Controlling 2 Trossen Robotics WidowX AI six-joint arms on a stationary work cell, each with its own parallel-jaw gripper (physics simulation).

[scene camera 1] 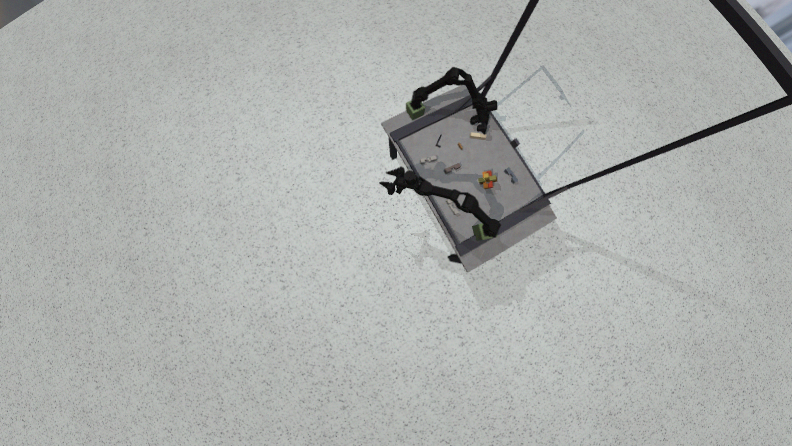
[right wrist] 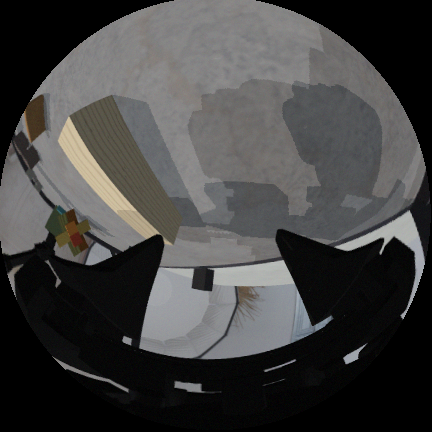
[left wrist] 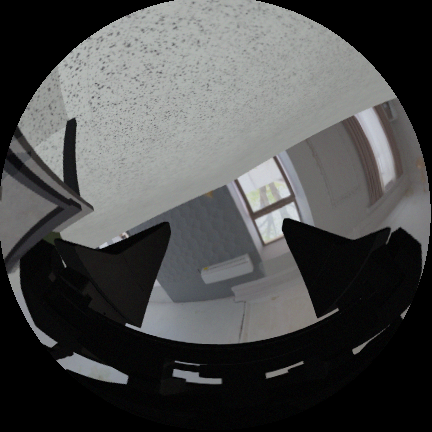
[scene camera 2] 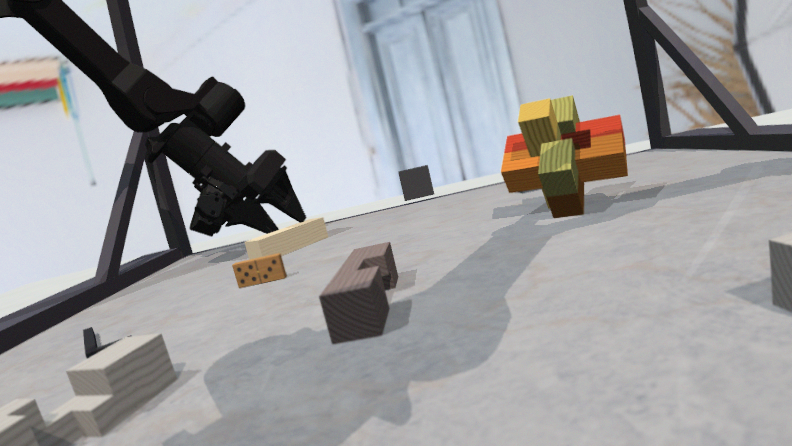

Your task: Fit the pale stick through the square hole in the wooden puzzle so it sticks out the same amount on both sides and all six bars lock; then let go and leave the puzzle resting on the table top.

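Where they show: left gripper, between the fingertips: (scene camera 1: pixel 383 177) (left wrist: pixel 227 225); right gripper, between the fingertips: (right wrist: pixel 220 238); left arm's base, origin of its link: (scene camera 1: pixel 488 230); right arm's base, origin of its link: (scene camera 1: pixel 415 105).
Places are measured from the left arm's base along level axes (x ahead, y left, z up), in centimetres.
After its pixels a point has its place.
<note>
The pale stick (scene camera 1: pixel 477 135) {y -14.7, x 67.4, z -8.8 cm} (scene camera 2: pixel 293 237) {y -14.9, x 66.4, z -10.0 cm} (right wrist: pixel 127 165) {y -14.7, x 69.4, z -10.2 cm} lies flat on the table. The wooden puzzle (scene camera 1: pixel 487 178) (scene camera 2: pixel 601 155) {y -7.8, x 30.0, z -6.6 cm} (right wrist: pixel 72 232) {y -12.1, x 38.6, z -6.2 cm}, of red, orange, yellow and green bars, rests on the table well apart from the stick; its square hole cannot be made out clearly. My right gripper (scene camera 1: pixel 478 126) {y -22.3, x 71.1, z -9.7 cm} (scene camera 2: pixel 289 224) {y -22.3, x 71.1, z -9.7 cm} (right wrist: pixel 220 238) {y -22.3, x 71.1, z -9.7 cm} is open and empty, low beside the stick, which lies towards the left finger in the right wrist view. My left gripper (scene camera 1: pixel 384 177) {y 57.4, x 41.8, z 10.0 cm} (left wrist: pixel 227 225) {y 57.4, x 41.8, z 10.0 cm} is open and empty, out beyond the table's edge.
An orange domino (scene camera 1: pixel 460 146) {y -0.7, x 61.6, z -9.7 cm} (scene camera 2: pixel 259 270) {y -0.4, x 61.9, z -10.4 cm} lies near the stick. A dark brown notched block (scene camera 1: pixel 452 167) {y 9.1, x 47.1, z -9.1 cm} (scene camera 2: pixel 354 299) {y 14.5, x 45.1, z -9.4 cm}, a pale grey notched block (scene camera 1: pixel 428 160) {y 24.0, x 55.7, z -10.4 cm} (scene camera 2: pixel 133 362) {y 20.9, x 55.0, z -9.4 cm}, a blue-grey piece (scene camera 1: pixel 511 175) {y -31.0, x 34.0, z -9.4 cm} and a thin black piece (scene camera 1: pixel 438 141) {y 13.6, x 68.8, z -10.8 cm} lie around. Dark frame posts rise at the table's edges.
</note>
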